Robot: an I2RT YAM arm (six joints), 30 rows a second.
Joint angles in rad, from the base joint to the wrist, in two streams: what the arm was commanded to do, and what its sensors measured. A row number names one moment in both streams.
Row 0, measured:
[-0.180, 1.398, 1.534, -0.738, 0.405, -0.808]
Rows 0 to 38, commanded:
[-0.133, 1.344, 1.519, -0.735, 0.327, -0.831]
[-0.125, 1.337, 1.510, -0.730, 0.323, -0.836]
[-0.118, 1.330, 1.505, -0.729, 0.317, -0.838]
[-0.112, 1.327, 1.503, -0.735, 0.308, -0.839]
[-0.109, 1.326, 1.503, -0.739, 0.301, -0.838]
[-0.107, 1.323, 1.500, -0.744, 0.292, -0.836]
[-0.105, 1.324, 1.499, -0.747, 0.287, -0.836]
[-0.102, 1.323, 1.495, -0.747, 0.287, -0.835]
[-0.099, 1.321, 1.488, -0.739, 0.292, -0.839]
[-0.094, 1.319, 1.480, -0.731, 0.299, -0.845]
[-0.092, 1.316, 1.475, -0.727, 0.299, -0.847]
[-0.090, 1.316, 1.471, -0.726, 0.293, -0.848]
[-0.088, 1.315, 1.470, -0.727, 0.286, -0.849]
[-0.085, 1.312, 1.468, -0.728, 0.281, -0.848]
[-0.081, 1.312, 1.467, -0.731, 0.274, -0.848]
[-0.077, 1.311, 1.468, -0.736, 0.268, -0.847]
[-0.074, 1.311, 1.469, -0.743, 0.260, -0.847]
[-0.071, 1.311, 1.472, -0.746, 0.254, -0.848]
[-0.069, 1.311, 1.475, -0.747, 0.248, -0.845]
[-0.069, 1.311, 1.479, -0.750, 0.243, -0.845]
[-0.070, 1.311, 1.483, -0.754, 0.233, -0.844]
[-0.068, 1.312, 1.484, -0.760, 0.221, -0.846]
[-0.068, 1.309, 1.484, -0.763, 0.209, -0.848]
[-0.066, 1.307, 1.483, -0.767, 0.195, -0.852]
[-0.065, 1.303, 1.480, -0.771, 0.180, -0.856]
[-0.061, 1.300, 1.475, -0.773, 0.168, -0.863]
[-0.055, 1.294, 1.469, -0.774, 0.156, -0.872]
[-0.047, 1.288, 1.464, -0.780, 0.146, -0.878]
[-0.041, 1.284, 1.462, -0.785, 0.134, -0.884]
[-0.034, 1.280, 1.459, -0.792, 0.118, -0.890]
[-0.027, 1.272, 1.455, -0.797, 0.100, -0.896]
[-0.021, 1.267, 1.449, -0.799, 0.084, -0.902]
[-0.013, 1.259, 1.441, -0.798, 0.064, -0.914]
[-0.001, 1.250, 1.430, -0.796, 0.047, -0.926]
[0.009, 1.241, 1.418, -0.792, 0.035, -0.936]
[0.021, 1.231, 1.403, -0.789, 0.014, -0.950]
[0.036, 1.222, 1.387, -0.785, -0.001, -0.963]
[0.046, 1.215, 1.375, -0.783, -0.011, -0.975]
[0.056, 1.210, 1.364, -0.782, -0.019, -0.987]
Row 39, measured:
[-0.042, 1.256, 1.368, -0.798, 0.284, -0.950]
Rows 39 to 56, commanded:
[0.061, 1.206, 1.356, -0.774, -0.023, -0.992]
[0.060, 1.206, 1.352, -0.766, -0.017, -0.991]
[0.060, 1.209, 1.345, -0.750, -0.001, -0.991]
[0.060, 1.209, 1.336, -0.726, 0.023, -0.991]
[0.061, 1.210, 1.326, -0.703, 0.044, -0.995]
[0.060, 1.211, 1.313, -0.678, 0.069, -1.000]
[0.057, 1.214, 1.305, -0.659, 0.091, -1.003]
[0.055, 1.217, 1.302, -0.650, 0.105, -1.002]
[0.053, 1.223, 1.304, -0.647, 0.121, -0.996]
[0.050, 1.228, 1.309, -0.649, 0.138, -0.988]
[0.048, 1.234, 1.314, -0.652, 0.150, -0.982]
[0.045, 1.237, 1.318, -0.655, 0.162, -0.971]
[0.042, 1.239, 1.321, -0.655, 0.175, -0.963]
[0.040, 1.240, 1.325, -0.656, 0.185, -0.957]
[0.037, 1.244, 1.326, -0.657, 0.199, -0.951]
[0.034, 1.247, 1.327, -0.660, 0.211, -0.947]
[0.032, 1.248, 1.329, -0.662, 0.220, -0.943]
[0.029, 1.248, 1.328, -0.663, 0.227, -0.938]
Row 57, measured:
[0.013, 1.243, 1.302, -0.693, 0.276, -0.974]
